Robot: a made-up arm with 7 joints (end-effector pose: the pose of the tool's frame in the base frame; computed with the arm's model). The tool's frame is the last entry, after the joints.
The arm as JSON. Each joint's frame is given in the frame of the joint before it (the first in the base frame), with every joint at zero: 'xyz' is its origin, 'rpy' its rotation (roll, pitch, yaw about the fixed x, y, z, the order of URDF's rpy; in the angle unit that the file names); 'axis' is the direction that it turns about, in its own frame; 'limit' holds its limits. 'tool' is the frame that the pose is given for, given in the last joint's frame.
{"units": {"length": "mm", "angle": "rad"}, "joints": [
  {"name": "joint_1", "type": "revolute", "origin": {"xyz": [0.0, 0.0, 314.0], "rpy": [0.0, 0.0, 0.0]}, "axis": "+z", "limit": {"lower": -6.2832, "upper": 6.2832}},
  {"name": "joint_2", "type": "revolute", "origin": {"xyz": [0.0, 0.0, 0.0], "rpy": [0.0, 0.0, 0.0]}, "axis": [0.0, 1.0, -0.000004], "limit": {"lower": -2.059, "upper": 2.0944}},
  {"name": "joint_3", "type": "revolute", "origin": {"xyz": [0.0, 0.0, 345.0], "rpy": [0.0, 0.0, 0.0]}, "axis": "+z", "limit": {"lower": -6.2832, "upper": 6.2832}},
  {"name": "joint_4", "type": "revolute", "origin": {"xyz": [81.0, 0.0, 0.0], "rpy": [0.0, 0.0, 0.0]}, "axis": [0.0, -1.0, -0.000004], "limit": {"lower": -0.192, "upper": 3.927}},
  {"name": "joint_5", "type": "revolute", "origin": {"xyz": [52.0, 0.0, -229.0], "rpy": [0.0, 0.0, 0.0]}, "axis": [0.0, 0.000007, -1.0], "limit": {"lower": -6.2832, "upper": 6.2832}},
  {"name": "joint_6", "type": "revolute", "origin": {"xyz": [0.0, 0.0, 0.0], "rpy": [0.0, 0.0, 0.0]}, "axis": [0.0, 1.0, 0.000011], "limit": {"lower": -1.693, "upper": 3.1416}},
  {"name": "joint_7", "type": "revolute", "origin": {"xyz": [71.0, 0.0, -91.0], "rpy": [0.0, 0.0, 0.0]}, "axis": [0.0, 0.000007, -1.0], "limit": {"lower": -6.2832, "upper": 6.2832}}
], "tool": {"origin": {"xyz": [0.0, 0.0, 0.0], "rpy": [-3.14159, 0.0, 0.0]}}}
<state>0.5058 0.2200 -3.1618 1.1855 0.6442 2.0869 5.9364</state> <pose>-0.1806 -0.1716 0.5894 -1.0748 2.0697 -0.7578</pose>
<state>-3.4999 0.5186 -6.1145 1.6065 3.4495 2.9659 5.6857</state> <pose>-0.4155 0.1421 0.6209 0.9770 0.5089 1.8430</pose>
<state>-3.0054 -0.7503 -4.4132 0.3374 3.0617 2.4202 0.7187</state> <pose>0.2484 -0.2579 0.3958 0.0444 0.9742 -0.4511</pose>
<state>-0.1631 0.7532 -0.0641 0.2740 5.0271 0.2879 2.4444</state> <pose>0.2006 -0.0076 0.1803 2.0047 -1.5930 -0.4684</pose>
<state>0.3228 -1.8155 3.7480 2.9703 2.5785 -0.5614 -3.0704</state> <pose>-0.5006 -0.2170 0.0037 0.3858 -2.5070 0.2776</pose>
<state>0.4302 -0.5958 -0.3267 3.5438 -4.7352 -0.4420 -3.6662</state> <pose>-0.3479 -0.2392 0.7353 0.1111 -1.2165 1.1684</pose>
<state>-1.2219 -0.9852 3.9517 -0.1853 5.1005 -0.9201 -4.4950</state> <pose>-0.1921 0.0305 0.3593 1.3442 1.3418 -1.6835</pose>
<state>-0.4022 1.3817 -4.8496 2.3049 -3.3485 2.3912 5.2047</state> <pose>0.5991 -0.1136 0.4338 1.3522 0.1907 -1.0029</pose>
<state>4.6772 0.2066 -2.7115 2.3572 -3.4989 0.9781 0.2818</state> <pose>-0.1163 0.0977 0.9928 0.0739 -0.6047 1.9452</pose>
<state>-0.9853 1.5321 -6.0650 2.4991 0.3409 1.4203 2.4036</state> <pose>0.4004 -0.4448 0.0626 0.4550 2.8222 1.0427</pose>
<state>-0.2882 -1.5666 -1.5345 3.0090 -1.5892 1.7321 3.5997</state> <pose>-0.6279 0.1143 0.2179 -2.9809 0.9423 -0.2399</pose>
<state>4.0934 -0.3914 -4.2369 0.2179 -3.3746 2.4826 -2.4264</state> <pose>0.3162 0.0331 0.4262 -0.9814 -0.1457 -2.2668</pose>
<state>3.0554 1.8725 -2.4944 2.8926 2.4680 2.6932 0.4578</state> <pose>-0.5066 0.0931 0.1104 0.6845 1.7975 0.2067</pose>
